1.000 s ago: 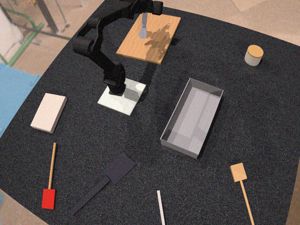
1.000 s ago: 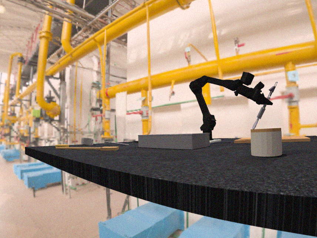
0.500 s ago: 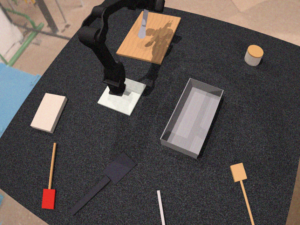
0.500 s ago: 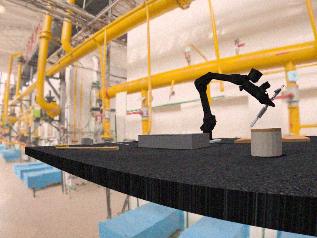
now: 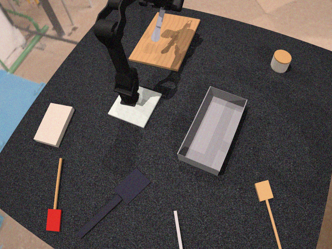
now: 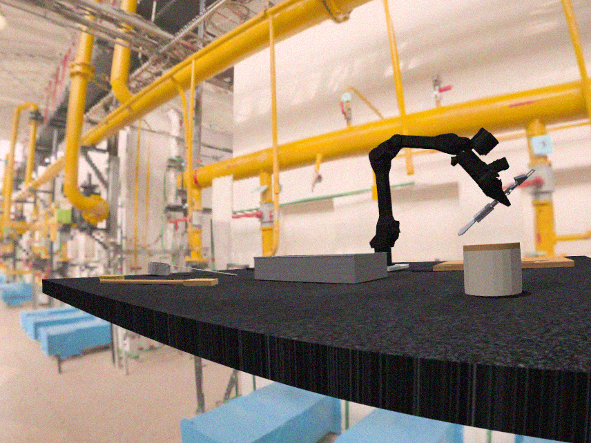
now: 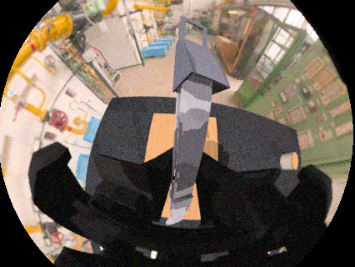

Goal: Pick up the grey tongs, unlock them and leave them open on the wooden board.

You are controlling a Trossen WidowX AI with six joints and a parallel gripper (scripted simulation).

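My gripper tip is 160 mm above the wooden board and 30 mm to the left of it. Round my gripper tip: lidded jar: 540 mm ahead, 140 mm below, 80 mm to the right; then pale block: 590 mm to the right, 350 mm behind, 160 mm below; then grey roasting tin: 480 mm to the right, 300 mm ahead, 140 mm below.
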